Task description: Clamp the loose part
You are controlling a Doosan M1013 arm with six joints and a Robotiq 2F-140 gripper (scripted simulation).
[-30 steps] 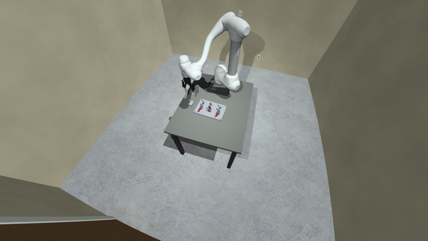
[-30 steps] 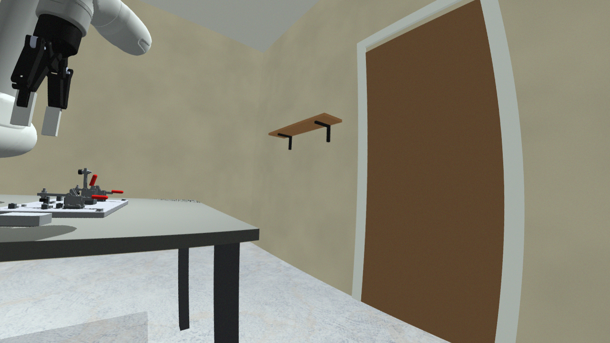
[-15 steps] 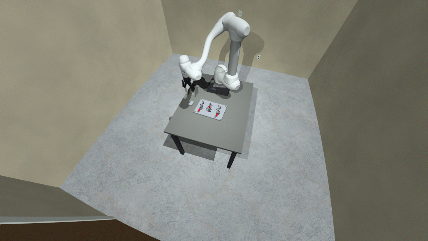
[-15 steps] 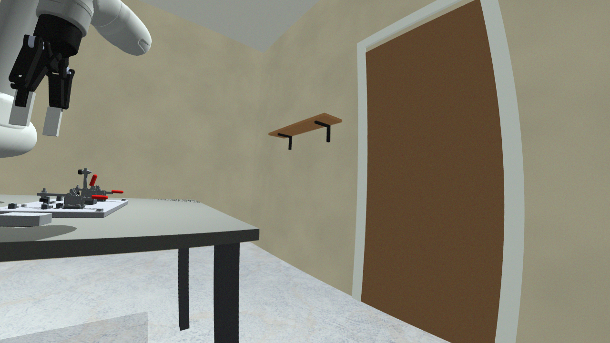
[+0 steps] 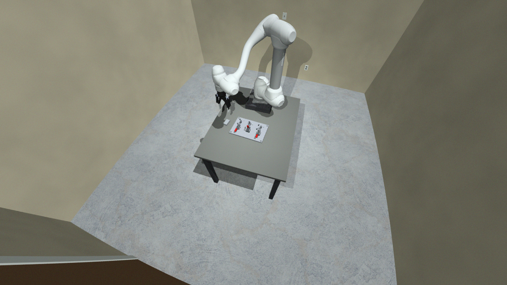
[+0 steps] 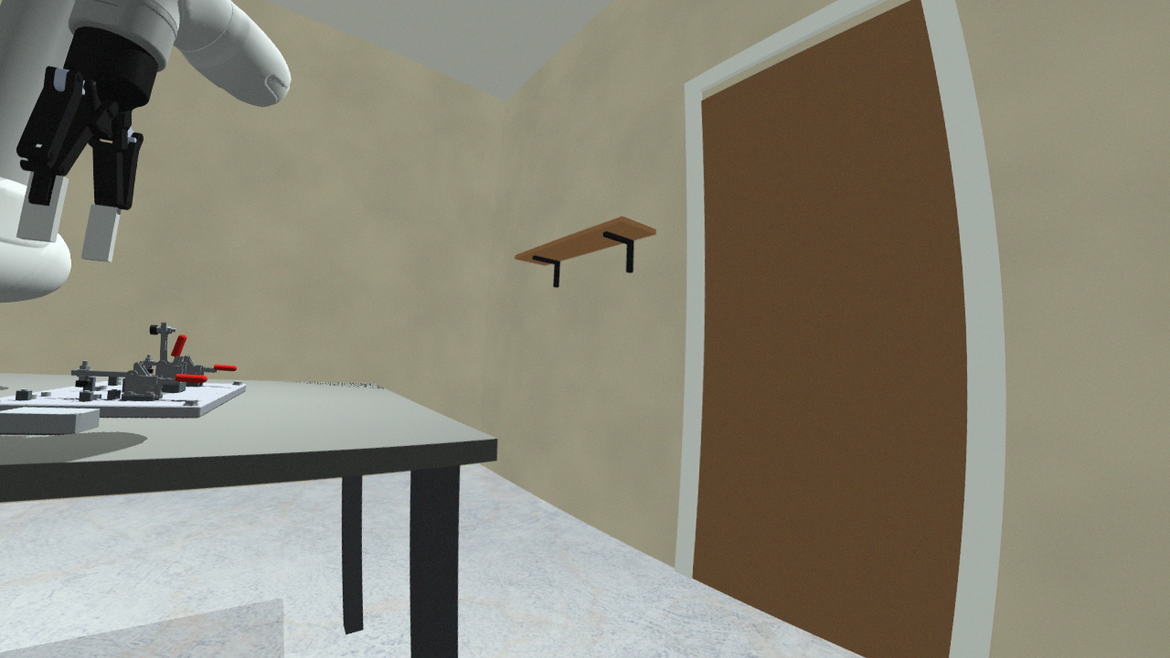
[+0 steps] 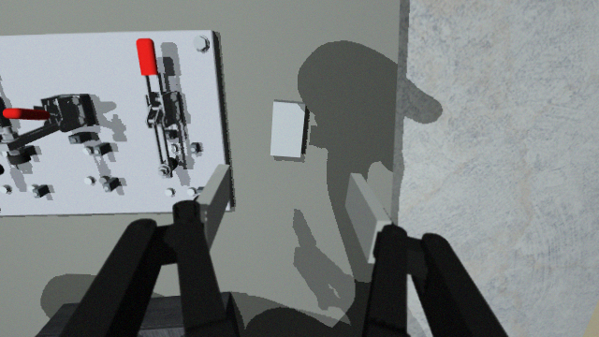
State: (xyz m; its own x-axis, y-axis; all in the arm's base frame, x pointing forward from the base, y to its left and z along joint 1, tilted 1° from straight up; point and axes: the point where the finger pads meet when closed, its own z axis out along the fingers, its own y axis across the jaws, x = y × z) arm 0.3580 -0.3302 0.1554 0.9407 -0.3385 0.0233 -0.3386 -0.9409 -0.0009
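My gripper is now 200 mm above the grey block part. Round my hand: white fixture plate 250 mm to the left, 210 mm below, 60 mm ahead.
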